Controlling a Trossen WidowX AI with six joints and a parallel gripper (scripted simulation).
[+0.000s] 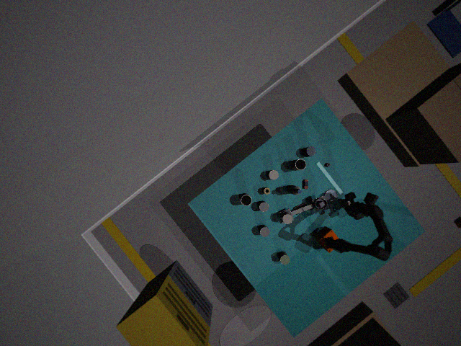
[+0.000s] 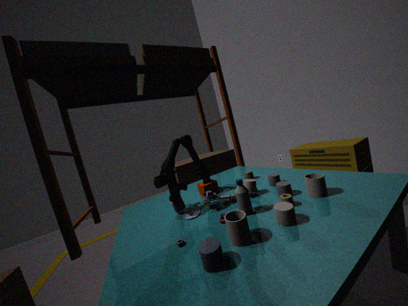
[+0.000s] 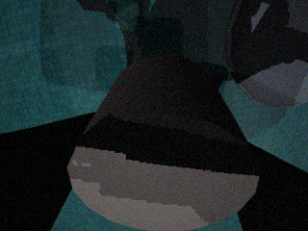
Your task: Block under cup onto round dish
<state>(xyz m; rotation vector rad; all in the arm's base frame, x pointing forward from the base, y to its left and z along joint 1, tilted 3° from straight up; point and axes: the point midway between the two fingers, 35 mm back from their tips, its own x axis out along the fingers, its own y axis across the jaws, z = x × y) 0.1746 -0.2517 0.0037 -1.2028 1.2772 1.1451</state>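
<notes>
Right now the pale round dish is 90 mm ahead of my gripper tip, 60 mm to the left of it and 40 mm below it. From my gripper tip the other things lie so: balance beam (310 mm to the left, 110 mm ahead); red block (260 mm ahead, 190 mm to the left, 30 mm below).
</notes>
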